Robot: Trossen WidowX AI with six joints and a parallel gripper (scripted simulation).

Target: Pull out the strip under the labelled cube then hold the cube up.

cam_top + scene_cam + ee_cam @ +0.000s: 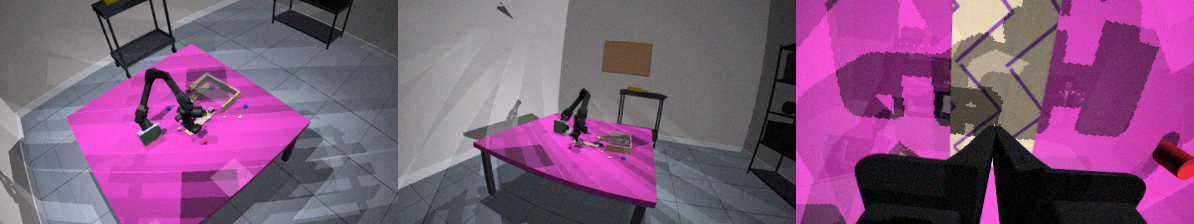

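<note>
Right now my gripper tip is 90 mm short of the strip and 20 mm to the right of it. Also, from my gripper tip: red cylinder: 140 mm to the right, 10 mm ahead, 10 mm above.
</note>
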